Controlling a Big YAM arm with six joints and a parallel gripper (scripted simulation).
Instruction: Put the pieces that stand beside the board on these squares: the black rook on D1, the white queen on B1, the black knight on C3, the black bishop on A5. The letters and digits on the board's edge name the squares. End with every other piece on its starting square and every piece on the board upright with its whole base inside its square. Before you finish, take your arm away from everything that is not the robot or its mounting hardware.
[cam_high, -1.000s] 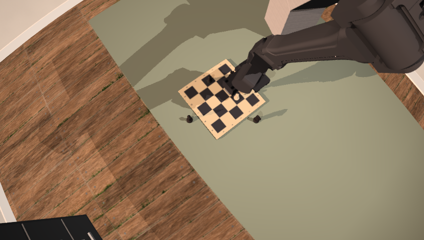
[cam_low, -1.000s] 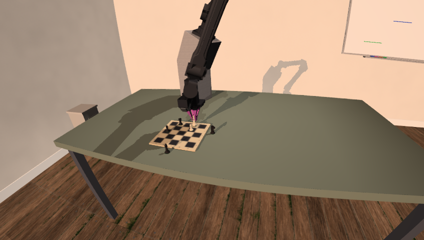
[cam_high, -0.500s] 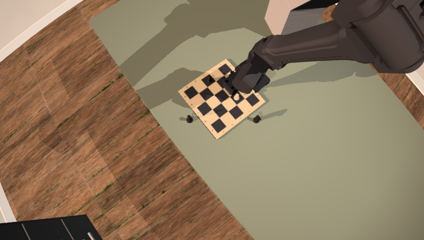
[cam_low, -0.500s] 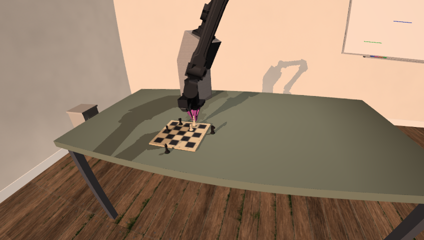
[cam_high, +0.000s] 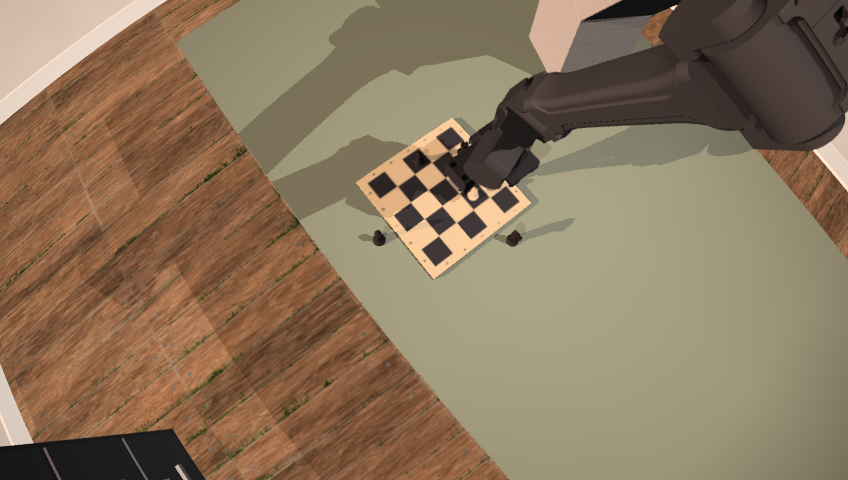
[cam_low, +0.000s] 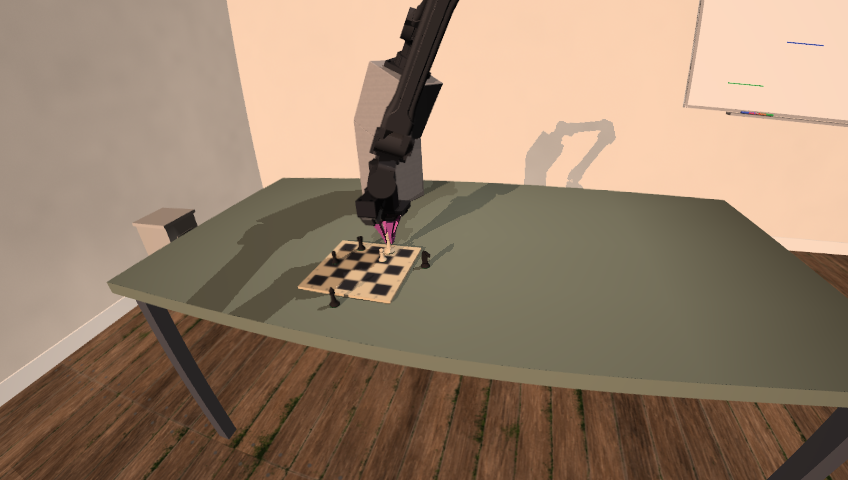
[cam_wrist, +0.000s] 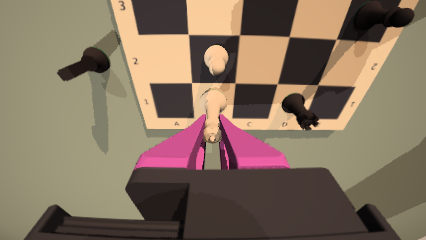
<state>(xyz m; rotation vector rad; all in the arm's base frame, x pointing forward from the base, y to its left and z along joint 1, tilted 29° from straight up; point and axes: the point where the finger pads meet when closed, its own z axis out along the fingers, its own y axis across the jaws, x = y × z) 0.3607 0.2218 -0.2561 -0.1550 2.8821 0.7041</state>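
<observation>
Right now the white queen is 10 mm ahead of my hand. Also, from my hand: small white piece 50 mm ahead, 20 mm below; chessboard 90 mm ahead, 30 mm to the right, 30 mm below.
</observation>
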